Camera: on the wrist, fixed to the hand. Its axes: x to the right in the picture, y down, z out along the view.
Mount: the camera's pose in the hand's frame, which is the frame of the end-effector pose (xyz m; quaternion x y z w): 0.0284 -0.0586 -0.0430 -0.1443 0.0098 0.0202 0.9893
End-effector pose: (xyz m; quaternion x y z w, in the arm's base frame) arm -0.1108 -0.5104 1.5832 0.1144 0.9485 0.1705 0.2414
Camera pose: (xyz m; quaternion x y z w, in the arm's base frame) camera -0.1644 -0.5671 1.5846 0.0958 0.9137 0.3115 0.2426
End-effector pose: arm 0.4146 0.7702 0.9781 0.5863 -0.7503 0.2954 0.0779
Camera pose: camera 0.4505 0.7614 1.0469 0.5507 -0.7960 0.1913 0.1630
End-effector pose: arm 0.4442 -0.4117 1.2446 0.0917 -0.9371 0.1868 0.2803
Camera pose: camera 0.4581 -0.4499 1.3112 0.0295 -0.9531 0.0561 0.2959
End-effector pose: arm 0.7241 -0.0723 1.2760 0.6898 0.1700 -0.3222 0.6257
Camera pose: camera 0.7176 -0.0259 1.2136 0.5987 0.2069 -0.2748 0.7234
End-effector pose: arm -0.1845 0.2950 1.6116 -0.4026 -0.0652 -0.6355 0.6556
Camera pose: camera -0.2495 0.2543 1.6259 -0.4880 0.0418 -0.6288 0.6040
